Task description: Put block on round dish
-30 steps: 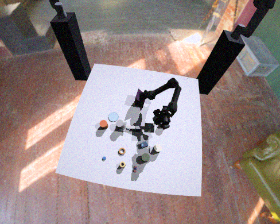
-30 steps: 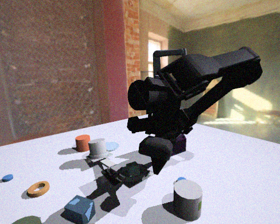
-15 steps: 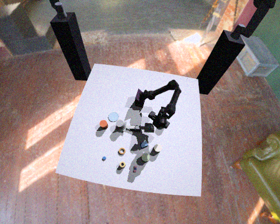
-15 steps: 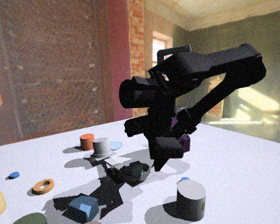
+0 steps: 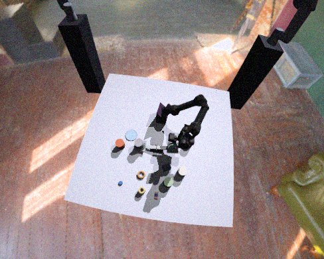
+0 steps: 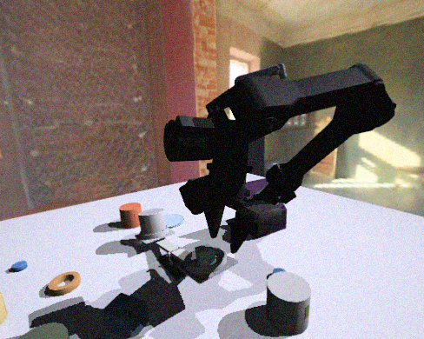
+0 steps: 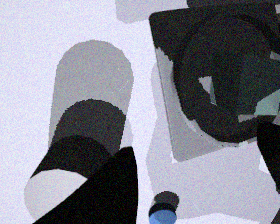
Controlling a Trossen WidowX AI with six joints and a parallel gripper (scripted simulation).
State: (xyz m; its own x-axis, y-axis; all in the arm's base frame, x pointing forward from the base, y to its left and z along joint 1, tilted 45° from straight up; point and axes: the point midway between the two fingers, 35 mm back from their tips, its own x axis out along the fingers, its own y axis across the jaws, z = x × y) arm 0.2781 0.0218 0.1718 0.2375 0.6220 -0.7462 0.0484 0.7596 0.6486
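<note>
Right now my gripper tip is 1 cm short of the teal block, 4 cm to the left of it and 4 cm above it. Also, from my gripper tip: small balance (1 cm ahead, 16 cm to the right, 8 cm below); green cylinder (28 cm ahead, 7 cm to the right, 9 cm below); cream cylinder (19 cm ahead, 3 cm to the left, 9 cm below).
</note>
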